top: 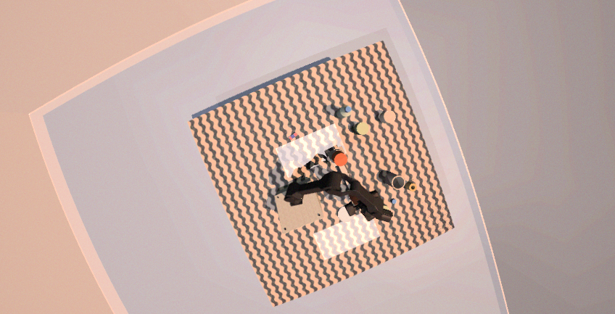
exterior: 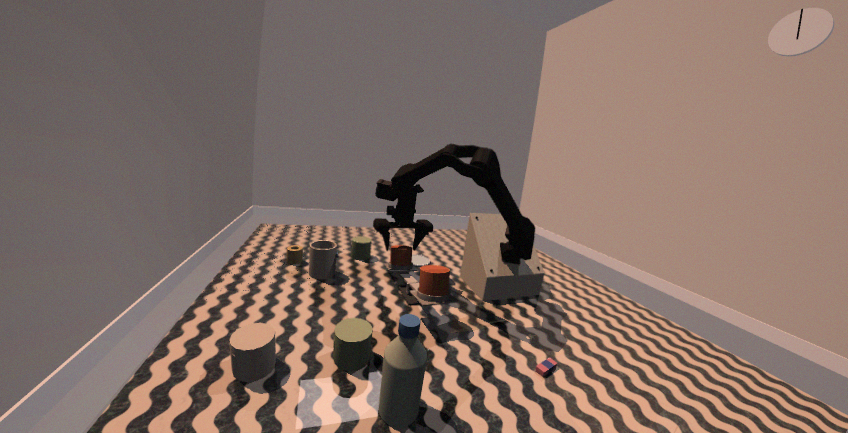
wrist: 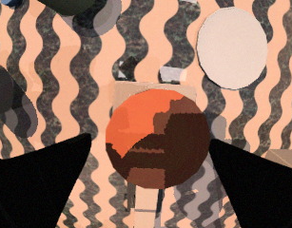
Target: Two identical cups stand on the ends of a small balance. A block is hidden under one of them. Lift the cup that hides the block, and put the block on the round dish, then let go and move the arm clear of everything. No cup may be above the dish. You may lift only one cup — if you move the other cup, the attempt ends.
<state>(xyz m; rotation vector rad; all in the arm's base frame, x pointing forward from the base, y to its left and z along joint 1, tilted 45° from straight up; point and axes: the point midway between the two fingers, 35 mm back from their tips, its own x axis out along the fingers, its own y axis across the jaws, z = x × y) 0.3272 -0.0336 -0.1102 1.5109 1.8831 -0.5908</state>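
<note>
Now: the pale green block 1 cm behind my gripper tip and 4 cm below it. Also, from my gripper tip: grey mug: 24 cm ahead, 3 cm to the left, 4 cm below; yellow ring: 34 cm ahead, 5 cm to the right, 6 cm below; round dish: 8 cm behind, 11 cm to the right, 8 cm below.
</note>
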